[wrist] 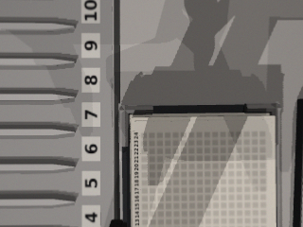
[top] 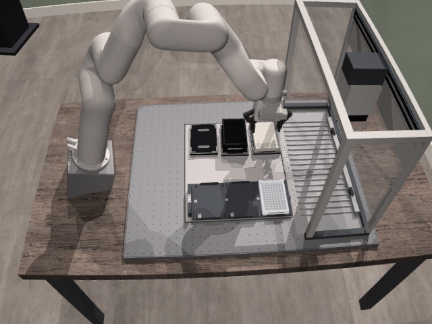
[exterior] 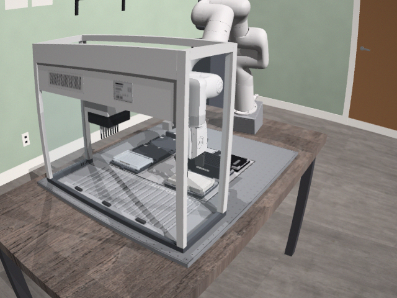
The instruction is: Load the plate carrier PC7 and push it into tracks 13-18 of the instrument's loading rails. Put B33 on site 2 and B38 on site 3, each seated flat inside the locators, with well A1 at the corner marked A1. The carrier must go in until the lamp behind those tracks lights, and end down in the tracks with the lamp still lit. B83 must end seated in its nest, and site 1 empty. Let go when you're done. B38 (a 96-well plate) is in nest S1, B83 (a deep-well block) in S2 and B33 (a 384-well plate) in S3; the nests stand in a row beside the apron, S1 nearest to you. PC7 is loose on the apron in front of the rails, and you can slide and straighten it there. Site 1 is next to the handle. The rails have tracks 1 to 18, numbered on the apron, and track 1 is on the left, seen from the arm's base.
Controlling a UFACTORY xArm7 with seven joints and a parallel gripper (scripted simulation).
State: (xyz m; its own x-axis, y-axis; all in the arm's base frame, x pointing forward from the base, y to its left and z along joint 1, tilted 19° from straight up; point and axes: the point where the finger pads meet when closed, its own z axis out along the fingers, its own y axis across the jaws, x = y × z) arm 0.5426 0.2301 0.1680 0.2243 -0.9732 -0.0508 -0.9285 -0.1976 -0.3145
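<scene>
My gripper is now 40 mm above the cream 384-well plate B33. Also, from my hand: nest S3: 60 mm below; then nest S1: 220 mm behind, 40 mm to the right, 60 mm below; then black deep-well block B83: 110 mm behind, 30 mm to the right, 30 mm below.
</scene>
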